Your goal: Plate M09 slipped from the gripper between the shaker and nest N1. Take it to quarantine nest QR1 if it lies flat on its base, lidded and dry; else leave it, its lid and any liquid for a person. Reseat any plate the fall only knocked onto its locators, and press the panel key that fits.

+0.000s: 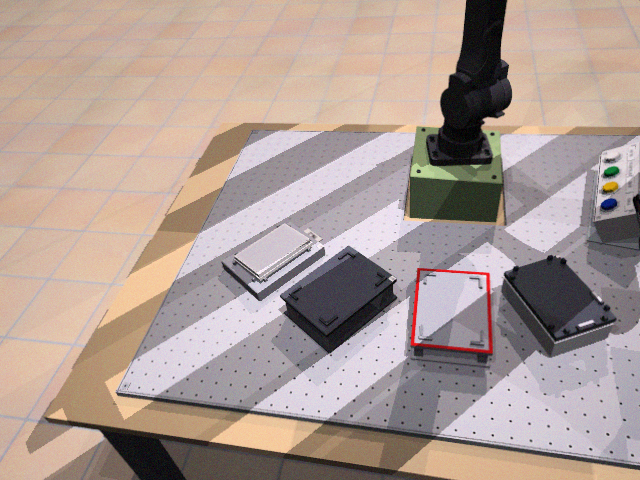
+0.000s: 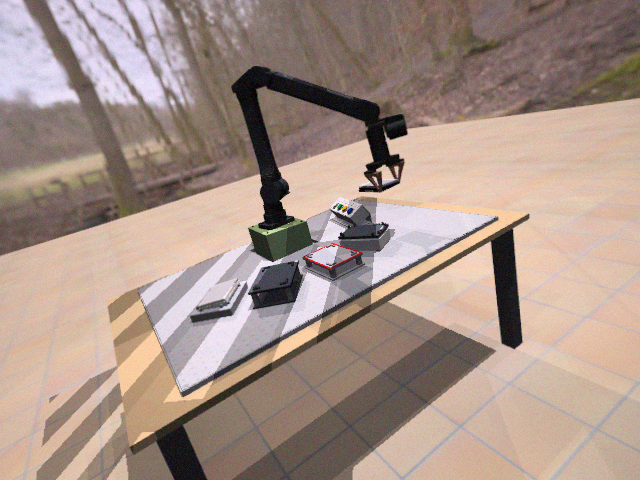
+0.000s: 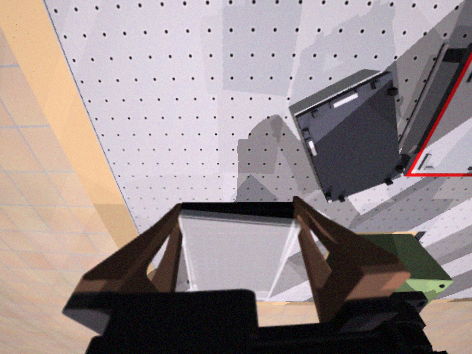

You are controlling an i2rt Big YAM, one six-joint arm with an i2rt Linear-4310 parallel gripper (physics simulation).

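Seen in the pictures: gripper, fingertip midpoint: (image 2: 389, 187) (image 3: 237, 205); arm's base, origin of the base link: (image 1: 458, 152) (image 2: 276, 224).
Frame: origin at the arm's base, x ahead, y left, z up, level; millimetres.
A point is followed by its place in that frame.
Observation:
My gripper (image 2: 388, 182) {x 372, y 243, z 63 mm} (image 3: 237, 205) {x 372, y 243, z 63 mm} is shut on a pale, clear-topped plate (image 3: 237, 250) {x 341, y 248, z 81 mm}, held high above the table's far right part. A red-outlined raised nest (image 1: 451, 350) {x 434, y -74, z -57 mm} (image 2: 319, 264) {x 366, y -124, z -55 mm} (image 3: 440, 174) {x 278, y -40, z -54 mm} carries no plate. Left of it is a black raised nest (image 1: 338, 294) {x 325, y -246, z -41 mm} (image 2: 273, 273) {x 292, y -239, z -41 mm} with corner brackets and no plate. At the far left, a pale plate (image 1: 272, 250) {x 200, y -372, z -51 mm} (image 2: 219, 294) {x 217, y -383, z -50 mm} lies on a low grey nest (image 1: 258, 291) {x 284, y -393, z -70 mm} (image 2: 199, 315) {x 222, y -457, z -75 mm}; whether it is fully seated is unclear. A dark-topped, pegged block (image 1: 558, 297) {x 355, y 101, z -39 mm} (image 2: 363, 231) {x 355, y 94, z -39 mm} (image 3: 355, 145) {x 354, y 102, z -39 mm}, seemingly the shaker, stands to the right. Labels are unreadable.
The key panel (image 1: 612, 227) {x 193, y 241, z -51 mm} (image 2: 356, 210) {x 192, y 242, z -26 mm} has white, green, yellow and blue keys and stands behind the pegged block. The green arm base (image 1: 454, 198) {x 86, y -17, z -49 mm} (image 2: 281, 242) {x 80, y -53, z -46 mm} (image 3: 415, 255) {x 78, y -69, z -51 mm} stands at the back. The perforated board (image 1: 217, 372) {x 433, y -449, z -94 mm} (image 2: 201, 369) {x 431, y -555, z -94 mm} (image 3: 175, 70) {x 468, y 307, z -94 mm} ends short of the wooden table edge.

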